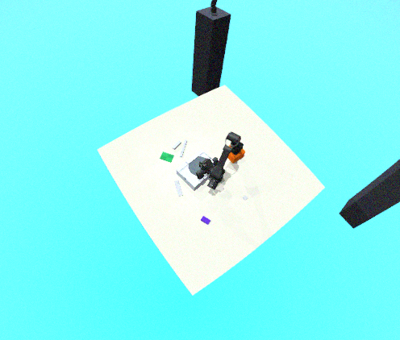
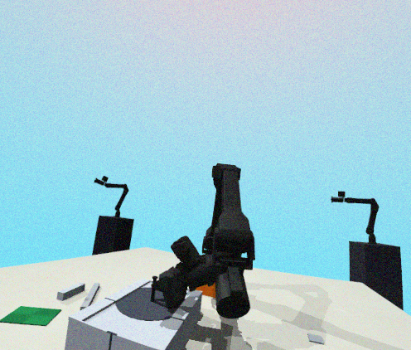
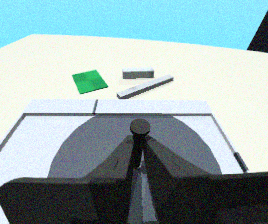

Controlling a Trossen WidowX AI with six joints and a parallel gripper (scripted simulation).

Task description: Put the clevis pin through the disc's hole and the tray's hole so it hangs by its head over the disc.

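Right now my gripper tip is 1 cm above the dark clevis pin. Round my gripper tip: green patch: 23 cm to the right, 11 cm ahead, 9 cm below; steel tray: 5 cm below, 2 cm ahead, 1 cm to the left; dark aluminium disc: 3 cm below.
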